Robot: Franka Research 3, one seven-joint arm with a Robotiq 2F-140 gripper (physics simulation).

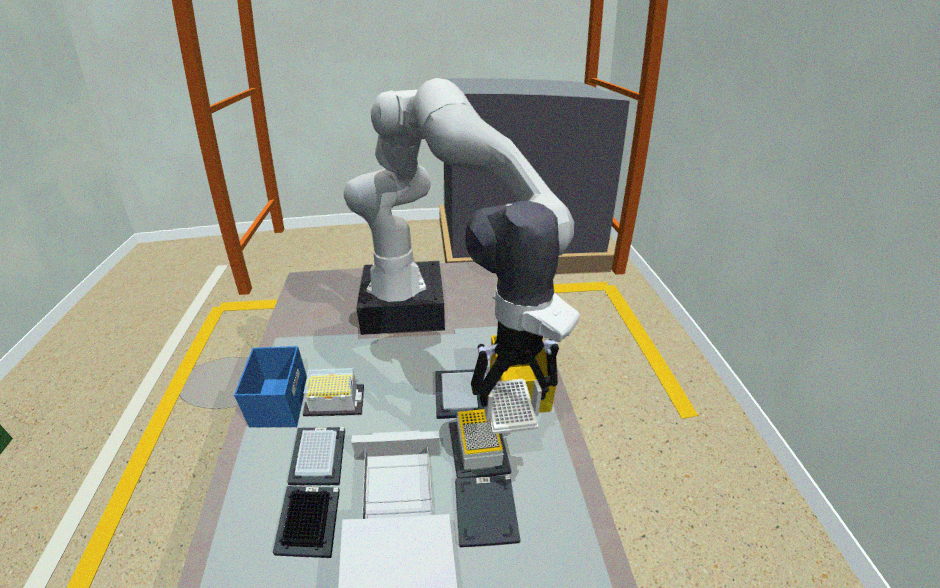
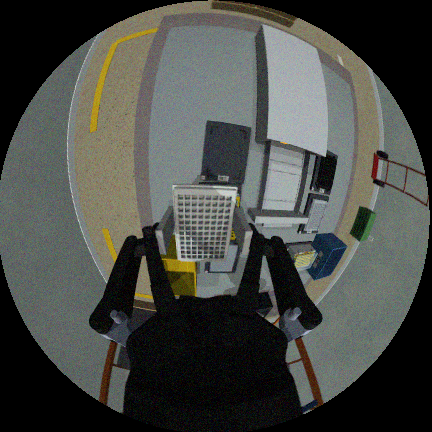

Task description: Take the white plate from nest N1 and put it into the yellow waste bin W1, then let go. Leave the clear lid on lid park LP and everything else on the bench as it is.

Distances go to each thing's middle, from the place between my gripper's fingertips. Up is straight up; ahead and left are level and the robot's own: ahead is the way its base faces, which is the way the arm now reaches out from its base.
Labels:
My gripper is now 7 cm past the yellow-topped tip box [image 1: 480,448], 5 cm to the left of it and 16 cm above it. Also, from my hand: clear lid [image 1: 457,393] (25 cm behind, 8 cm to the right, 19 cm below); then black plate [image 1: 305,523] (11 cm ahead, 43 cm to the right, 18 cm below); then drawer [image 1: 397,483] (6 cm ahead, 24 cm to the right, 16 cm below).

